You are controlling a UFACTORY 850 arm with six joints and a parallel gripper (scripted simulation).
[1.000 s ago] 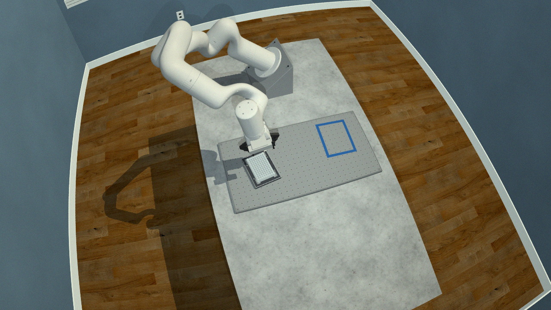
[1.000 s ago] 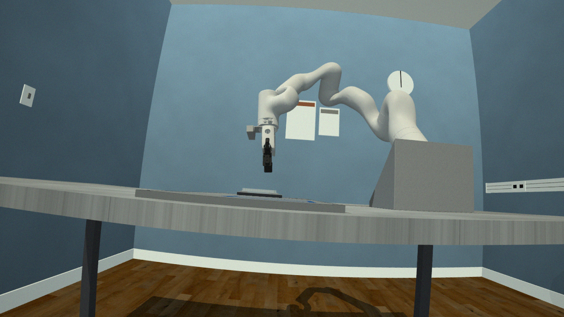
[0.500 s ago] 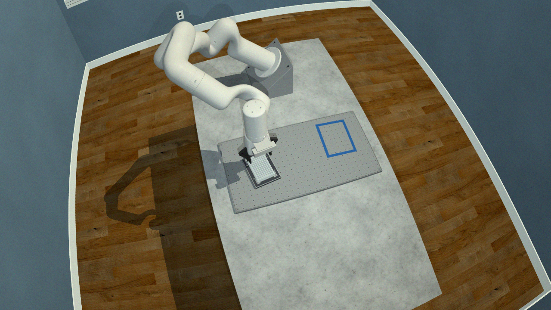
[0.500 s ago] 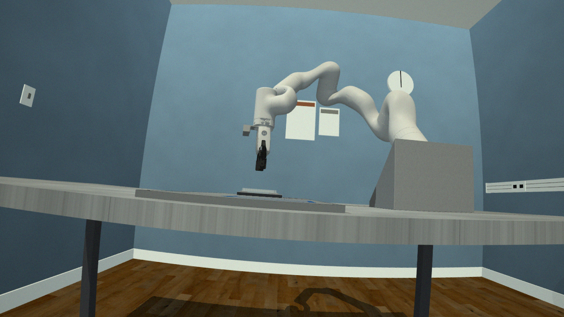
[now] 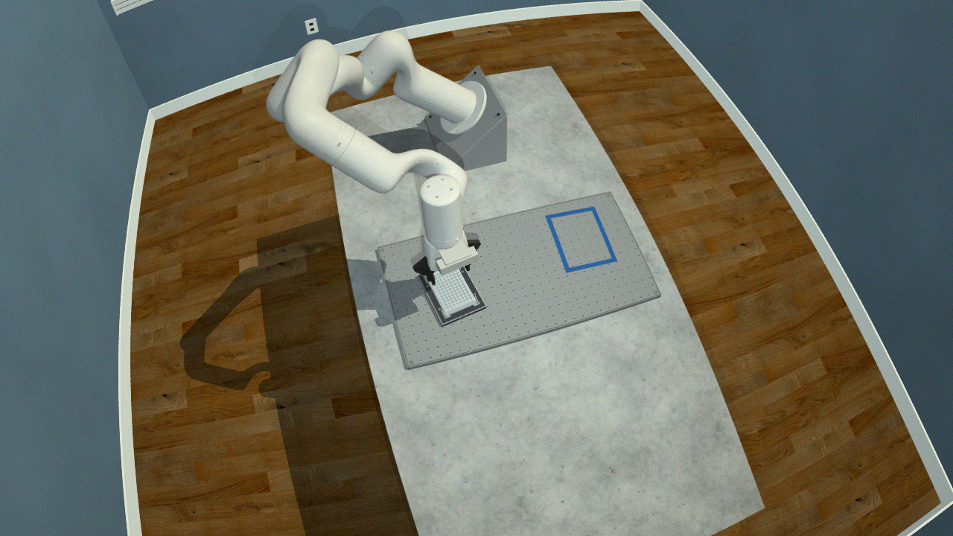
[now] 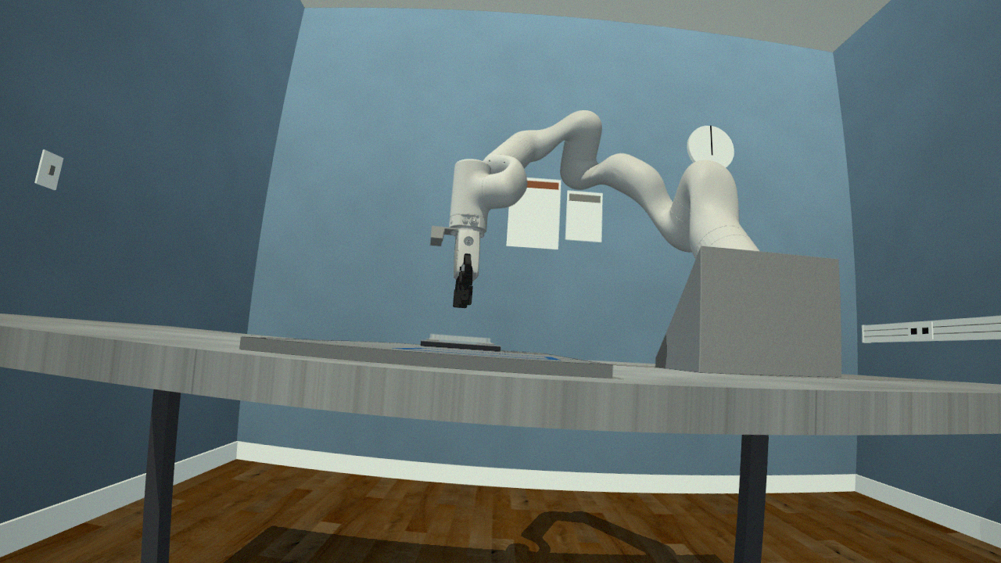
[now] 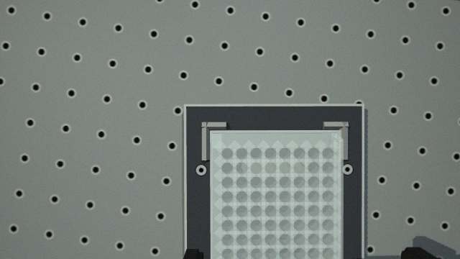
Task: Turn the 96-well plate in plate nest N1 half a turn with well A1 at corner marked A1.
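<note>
The 96-well plate is 80 mm below my hand. Also, from my hand: dark plate nest 90 mm below.
</note>
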